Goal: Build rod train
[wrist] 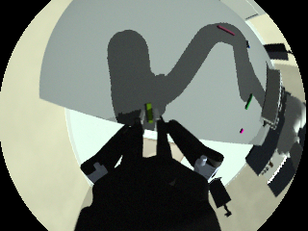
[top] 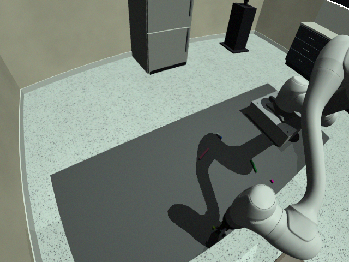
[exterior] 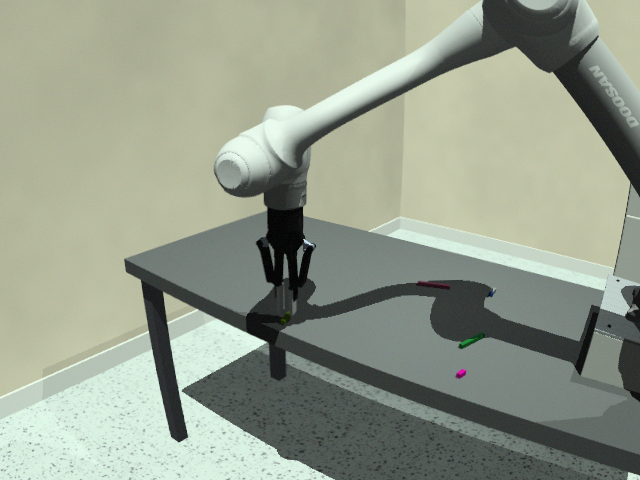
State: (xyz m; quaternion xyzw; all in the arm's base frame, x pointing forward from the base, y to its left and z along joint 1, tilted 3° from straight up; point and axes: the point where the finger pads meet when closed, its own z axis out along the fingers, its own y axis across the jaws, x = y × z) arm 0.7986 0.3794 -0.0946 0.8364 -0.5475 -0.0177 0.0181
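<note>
My hand is 5 cm above the lime rod. From my hand the other things lie so: magenta rod: 42 cm behind, 5 cm to the right, 5 cm below; then pink rod: 39 cm to the right, 17 cm behind, 5 cm below; then green rod: 38 cm behind, 18 cm to the right, 5 cm below.
</note>
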